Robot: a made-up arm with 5 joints. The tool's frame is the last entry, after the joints. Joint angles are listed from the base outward. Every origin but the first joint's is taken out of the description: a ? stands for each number. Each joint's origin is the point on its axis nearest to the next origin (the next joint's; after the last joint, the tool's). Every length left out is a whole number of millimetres.
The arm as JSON. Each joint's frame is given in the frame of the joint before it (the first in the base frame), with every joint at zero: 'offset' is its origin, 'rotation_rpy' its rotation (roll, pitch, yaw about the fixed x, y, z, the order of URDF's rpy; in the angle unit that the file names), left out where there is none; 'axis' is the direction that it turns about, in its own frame. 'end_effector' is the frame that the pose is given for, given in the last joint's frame.
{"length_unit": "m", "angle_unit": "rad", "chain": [
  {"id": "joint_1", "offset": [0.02, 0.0, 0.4], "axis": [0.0, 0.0, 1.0]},
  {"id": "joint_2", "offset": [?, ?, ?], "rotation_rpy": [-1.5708, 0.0, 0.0], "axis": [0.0, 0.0, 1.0]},
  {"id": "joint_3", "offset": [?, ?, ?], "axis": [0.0, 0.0, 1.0]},
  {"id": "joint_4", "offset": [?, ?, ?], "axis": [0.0, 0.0, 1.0]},
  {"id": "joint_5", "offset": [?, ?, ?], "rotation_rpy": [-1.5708, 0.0, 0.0], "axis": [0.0, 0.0, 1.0]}
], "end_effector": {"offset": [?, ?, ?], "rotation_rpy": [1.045, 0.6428, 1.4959]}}
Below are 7 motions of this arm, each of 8 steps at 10 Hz.
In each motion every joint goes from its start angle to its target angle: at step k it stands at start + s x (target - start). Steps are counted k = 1, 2, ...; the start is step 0. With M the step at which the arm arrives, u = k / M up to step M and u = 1 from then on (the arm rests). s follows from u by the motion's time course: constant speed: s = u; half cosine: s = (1 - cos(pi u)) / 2; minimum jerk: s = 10 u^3 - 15 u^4 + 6 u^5.
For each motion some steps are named. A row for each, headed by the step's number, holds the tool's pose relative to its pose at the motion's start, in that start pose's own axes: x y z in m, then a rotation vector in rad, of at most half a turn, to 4 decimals.
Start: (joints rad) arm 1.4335 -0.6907 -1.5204 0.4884 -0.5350
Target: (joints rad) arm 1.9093 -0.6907 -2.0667 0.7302 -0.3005
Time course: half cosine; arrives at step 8
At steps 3, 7, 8:
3: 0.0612 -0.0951 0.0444 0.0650 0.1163 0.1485
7: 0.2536 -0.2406 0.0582 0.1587 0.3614 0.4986
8: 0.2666 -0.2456 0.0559 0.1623 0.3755 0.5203

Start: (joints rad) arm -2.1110 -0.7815 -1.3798 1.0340 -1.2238
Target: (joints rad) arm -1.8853 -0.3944 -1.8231 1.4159 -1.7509
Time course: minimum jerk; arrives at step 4
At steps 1, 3, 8:
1: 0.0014 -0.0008 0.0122 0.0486 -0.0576 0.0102
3: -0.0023 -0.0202 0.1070 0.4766 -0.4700 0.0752
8: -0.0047 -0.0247 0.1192 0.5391 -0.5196 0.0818

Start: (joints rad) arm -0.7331 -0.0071 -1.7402 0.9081 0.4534
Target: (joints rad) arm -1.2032 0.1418 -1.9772 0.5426 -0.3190
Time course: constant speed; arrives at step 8
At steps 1, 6, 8:
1: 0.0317 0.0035 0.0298 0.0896 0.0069 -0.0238
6: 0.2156 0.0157 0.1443 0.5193 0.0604 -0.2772
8: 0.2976 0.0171 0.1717 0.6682 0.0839 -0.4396

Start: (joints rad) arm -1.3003 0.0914 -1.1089 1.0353 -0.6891
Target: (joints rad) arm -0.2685 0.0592 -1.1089 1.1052 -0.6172
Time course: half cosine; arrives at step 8
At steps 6, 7, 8:
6: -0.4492 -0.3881 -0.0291 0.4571 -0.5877 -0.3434
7: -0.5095 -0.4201 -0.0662 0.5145 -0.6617 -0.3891
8: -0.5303 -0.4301 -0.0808 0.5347 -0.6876 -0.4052

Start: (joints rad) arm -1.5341 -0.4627 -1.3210 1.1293 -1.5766
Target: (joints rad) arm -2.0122 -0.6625 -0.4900 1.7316 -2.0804
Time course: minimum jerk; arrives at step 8
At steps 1, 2, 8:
1: -0.0071 0.0056 -0.0017 -0.0012 -0.0130 0.0157
2: -0.0472 0.0342 -0.0124 -0.0045 -0.0799 0.1038
8: -0.5176 0.1246 -0.1746 0.2574 -0.3301 1.1201

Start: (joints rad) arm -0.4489 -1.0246 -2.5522 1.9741 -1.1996
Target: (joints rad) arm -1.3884 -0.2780 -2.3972 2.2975 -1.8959
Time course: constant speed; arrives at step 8
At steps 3, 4, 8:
3: -0.1148 0.1821 0.2203 -0.2252 -0.5412 0.1384
4: -0.1589 0.2634 0.2507 -0.3028 -0.6862 0.2275
8: -0.2981 0.5815 0.1400 -0.5898 -0.9969 0.7543

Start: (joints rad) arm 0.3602 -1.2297 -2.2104 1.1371 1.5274
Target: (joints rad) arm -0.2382 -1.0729 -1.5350 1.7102 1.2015
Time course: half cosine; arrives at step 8
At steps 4, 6, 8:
4: -0.0394 0.3203 0.1059 0.2730 0.2587 -0.7073
6: 0.0212 0.4725 0.2546 0.3638 0.5411 -1.1613
8: 0.0637 0.5101 0.3232 0.3660 0.6832 -1.3300

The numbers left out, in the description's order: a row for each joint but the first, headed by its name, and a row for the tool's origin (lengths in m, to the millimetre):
joint_2: -0.01 0.04 0.0
joint_3: 0.05 -0.21 0.0
joint_4: 0.13 0.6 0.0
joint_5: 0.07 0.06 0.0
tool: -0.02 0.01 0.0

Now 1 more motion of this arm.
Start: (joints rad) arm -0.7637 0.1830 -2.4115 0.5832 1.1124
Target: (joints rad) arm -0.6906 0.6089 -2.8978 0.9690 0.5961
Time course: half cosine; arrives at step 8
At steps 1, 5, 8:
1: -0.0008 0.0031 -0.0003 0.0046 -0.0134 -0.0184
5: -0.0056 0.0571 -0.0110 0.0651 -0.2746 -0.3189
8: -0.0018 0.0817 -0.0197 0.0815 -0.4172 -0.4486

